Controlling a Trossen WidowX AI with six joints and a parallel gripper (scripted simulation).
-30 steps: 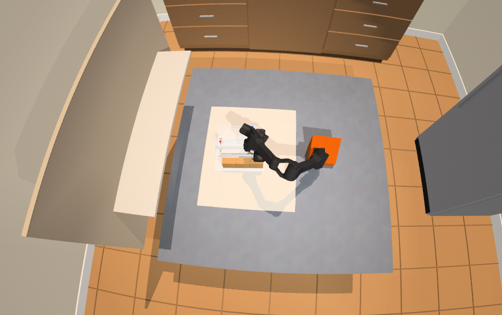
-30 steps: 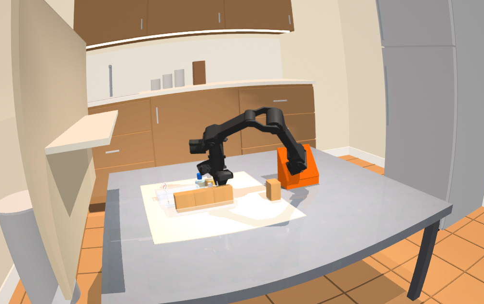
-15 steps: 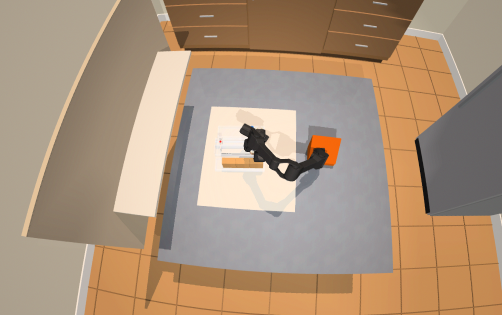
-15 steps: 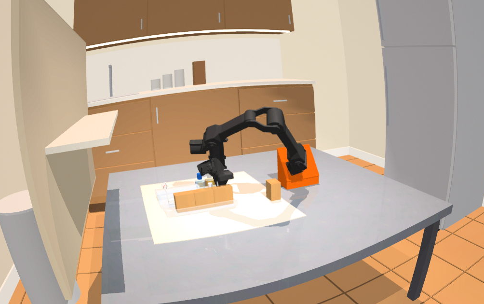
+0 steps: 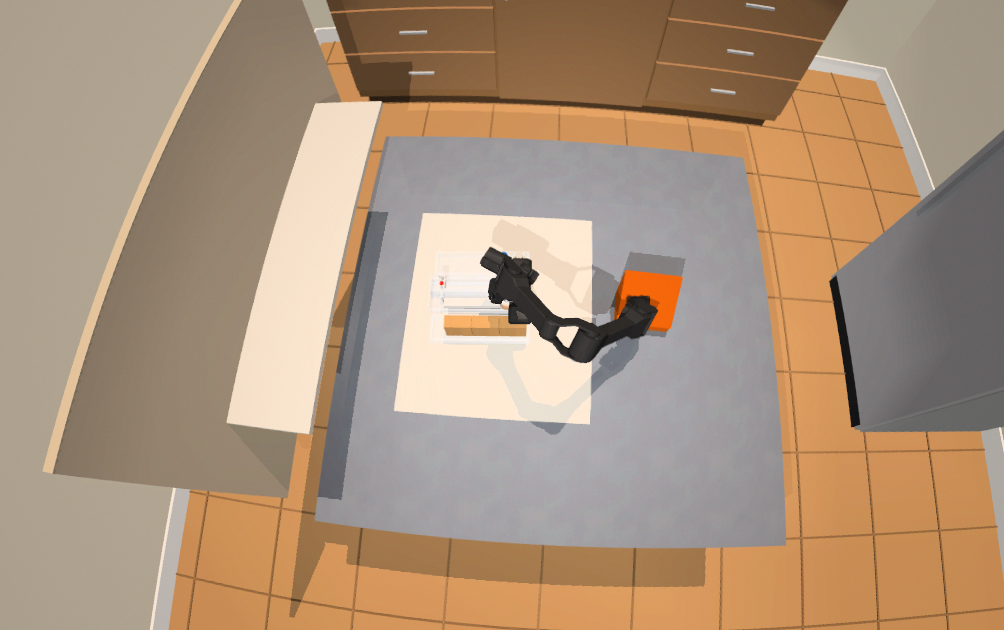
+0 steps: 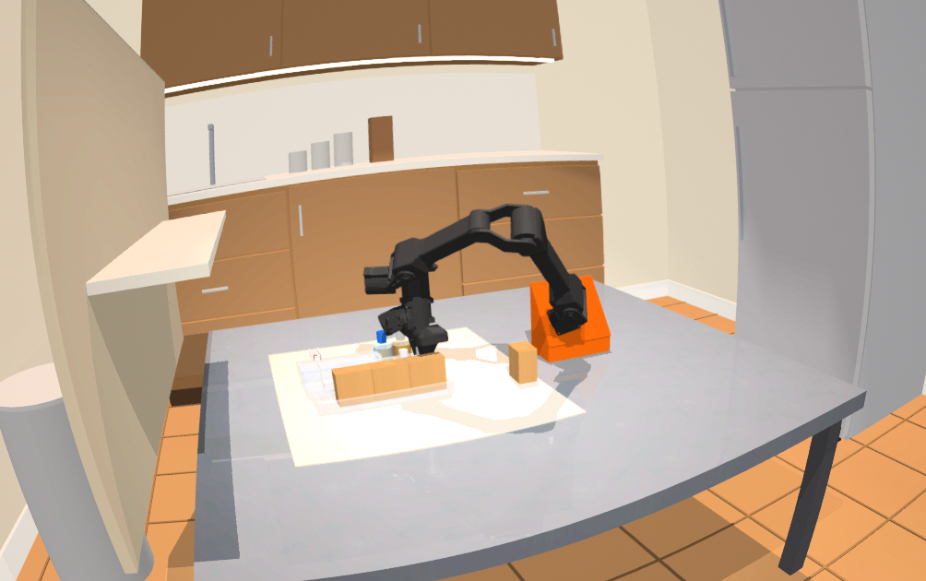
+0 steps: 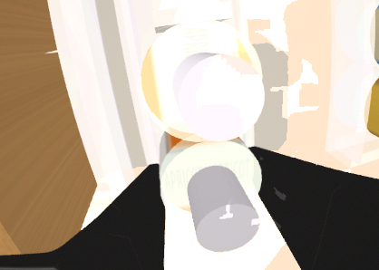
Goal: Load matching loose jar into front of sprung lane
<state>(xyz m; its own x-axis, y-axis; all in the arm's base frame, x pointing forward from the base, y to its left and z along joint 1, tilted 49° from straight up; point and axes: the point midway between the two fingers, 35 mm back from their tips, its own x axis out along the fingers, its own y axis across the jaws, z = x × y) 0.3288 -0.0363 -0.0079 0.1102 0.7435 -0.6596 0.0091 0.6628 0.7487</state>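
Right now my gripper tip is 15 cm short of the sprung lane, 3 cm to the left of it and 1 cm above it. Also, from my gripper tip: brown box 18 cm behind, 12 cm to the left, 1 cm above; then wall shelf 51 cm ahead, 1 cm to the right, 34 cm above; then red mark 22 cm ahead, 4 cm to the right, 4 cm above.
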